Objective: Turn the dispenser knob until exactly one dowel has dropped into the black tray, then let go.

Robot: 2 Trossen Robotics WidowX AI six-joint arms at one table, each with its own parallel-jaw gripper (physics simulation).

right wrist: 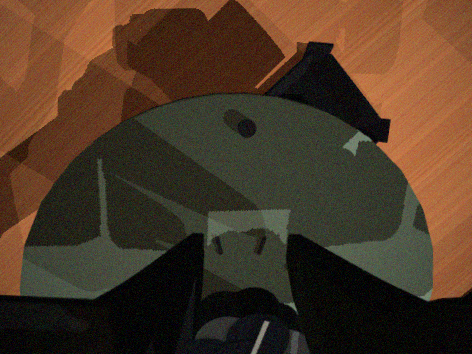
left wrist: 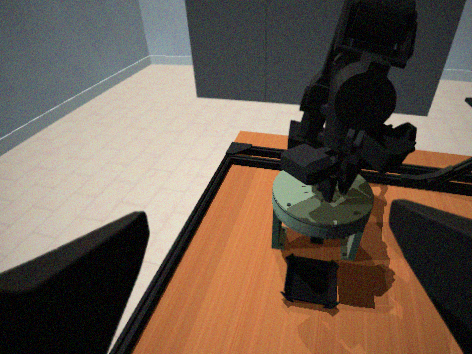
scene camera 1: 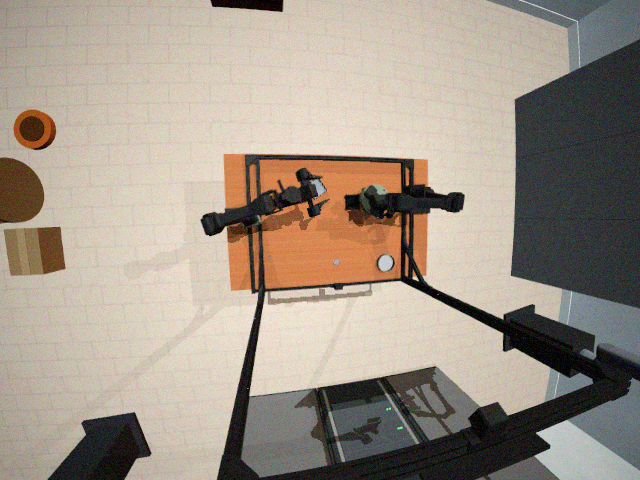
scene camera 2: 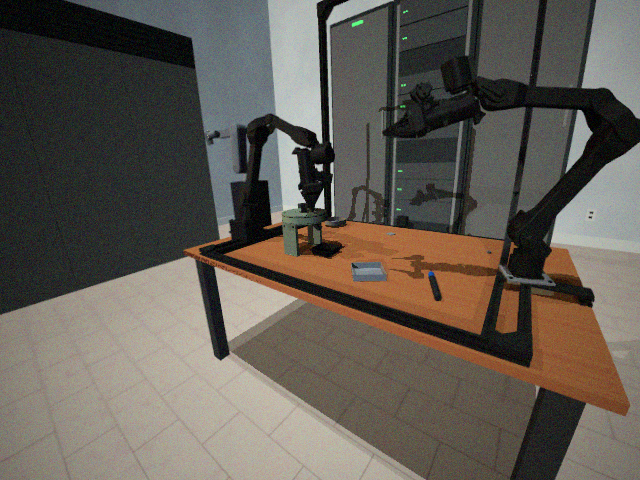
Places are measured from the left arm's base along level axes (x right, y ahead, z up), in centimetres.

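Pixels of known places: left gripper, fingertip midpoint: [left wrist: 267,217] [scene camera 1: 326,188] [scene camera 2: 385,134]; right gripper, fingertip midpoint: [right wrist: 245,246] [left wrist: 334,197] [scene camera 2: 312,210]; left arm's base, link origin: [scene camera 1: 249,217] [scene camera 2: 524,273]; right arm's base, link origin: [left wrist: 308,132] [scene camera 1: 417,193] [scene camera 2: 246,220].
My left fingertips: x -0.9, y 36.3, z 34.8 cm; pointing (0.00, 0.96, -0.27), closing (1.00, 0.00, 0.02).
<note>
For each thing: its middle in the pictures, then the offset to it from my left fingertips.
- green dispenser, body centre: [right wrist: 233,292] [left wrist: 321,195] [scene camera 2: 304,215] [scene camera 1: 374,199] dx +11.7, dy +29.9, dz -25.0 cm
- black tray, body centre: [right wrist: 309,125] [left wrist: 310,282] [scene camera 2: 325,250] [scene camera 1: 352,202] dx +9.5, dy +21.2, dz -36.8 cm
- grey open box, body centre: [scene camera 2: 367,271] [scene camera 1: 316,188] dx -3.9, dy +3.3, dz -37.0 cm
- dark pen with a blue end, body centre: [scene camera 2: 434,284] dx -7.0, dy -14.6, dz -37.2 cm
- round dish, body centre: [scene camera 2: 335,222] [scene camera 1: 385,262] dx +50.8, dy +31.1, dz -36.4 cm
- small grey piece, body centre: [scene camera 1: 336,262] dx +40.3, dy +2.2, dz -37.9 cm
The green dispenser [scene camera 1: 381,189] [scene camera 2: 291,219] [left wrist: 295,192] [right wrist: 310,165] stands on legs, with a round top bearing dark marks. Its dark knob [right wrist: 240,332] has a pale line on top. My right gripper [scene camera 2: 310,205] [left wrist: 334,197] [right wrist: 245,246] points down over the middle of the top and is shut on the knob. The black tray [scene camera 2: 326,250] [left wrist: 311,301] [right wrist: 325,85] sits on the table at the dispenser's edge, partly covered by the disc in the right wrist view. Its inside is too dark to tell whether a dowel lies there. My left gripper [scene camera 1: 326,195] [scene camera 2: 383,121] [left wrist: 267,217] is open and empty, raised above the table.
A grey open box [scene camera 1: 318,187] [scene camera 2: 368,278] lies below my left gripper. A dark pen with a blue end [scene camera 2: 435,287] lies near it. A round dish [scene camera 1: 385,262] [scene camera 2: 336,222] and a small grey piece [scene camera 1: 336,262] lie farther off. A black frame [scene camera 1: 330,158] edges the table.
</note>
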